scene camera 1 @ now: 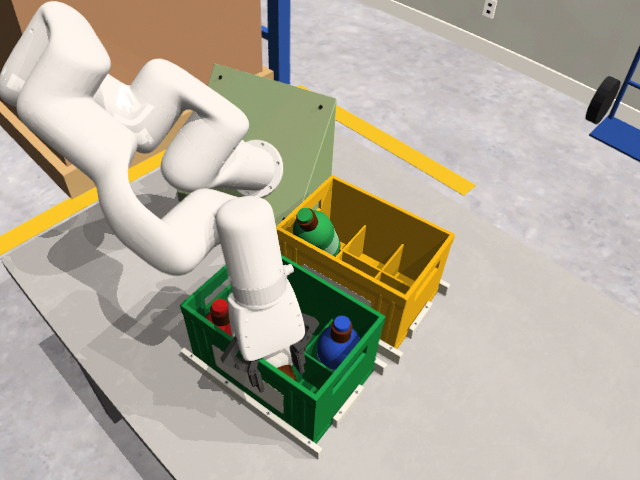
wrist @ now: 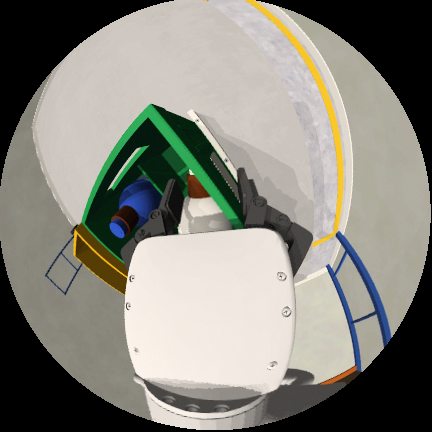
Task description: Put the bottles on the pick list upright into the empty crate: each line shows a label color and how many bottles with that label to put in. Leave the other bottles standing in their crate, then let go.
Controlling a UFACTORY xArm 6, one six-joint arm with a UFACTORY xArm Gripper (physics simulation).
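Frame: origin at the arm's base, x ahead, y left, z up, level; centimetres.
Where they show: arm's base, link origin: (scene camera 1: pixel 256 169).
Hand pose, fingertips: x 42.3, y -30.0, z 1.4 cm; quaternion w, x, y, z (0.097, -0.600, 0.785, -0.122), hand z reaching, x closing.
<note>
Each offset is from my fingertips to the top centre of the thing.
My gripper (scene camera 1: pixel 278 374) (wrist: pixel 207 182) is open and empty, low at the green crate @[dx -6.7, dy +6.6, dz +4.5 cm] (scene camera 1: pixel 330 408) (wrist: pixel 175 142), with one finger inside and the other outside its near wall. A white bottle with a brown neck @[dx -5.3, dy +3.2, dz +4.2 cm] (scene camera 1: pixel 279 358) (wrist: pixel 204 212) leans in the green crate between the spread fingers, not gripped; the gripper body partly hides it. A blue bottle @[dx +0.7, dy +12.8, dz +3.3 cm] (scene camera 1: pixel 338 343) (wrist: pixel 140 197) stands in the right part of that crate, and a red bottle @[dx -15.1, dy +0.3, dz +3.3 cm] (scene camera 1: pixel 219 312) at its left. A green bottle @[dx -17.2, dy +23.5, dz +10.5 cm] (scene camera 1: pixel 317 232) is in the left part of the yellow crate @[dx -10.0, dy +29.6, dz +4.5 cm] (scene camera 1: pixel 423 294) (wrist: pixel 100 265). The pick list's writing does not show.
White rails (scene camera 1: pixel 268 413) lie on the table along the green crate. A sloped green board (scene camera 1: pixel 279 118) stands behind the crates on the left. Low dividers @[dx -15.1, dy +33.0, dz -3.6 cm] (scene camera 1: pixel 356 240) split the yellow crate. A blue hand truck (scene camera 1: pixel 620 134) stands on the floor at the far right.
</note>
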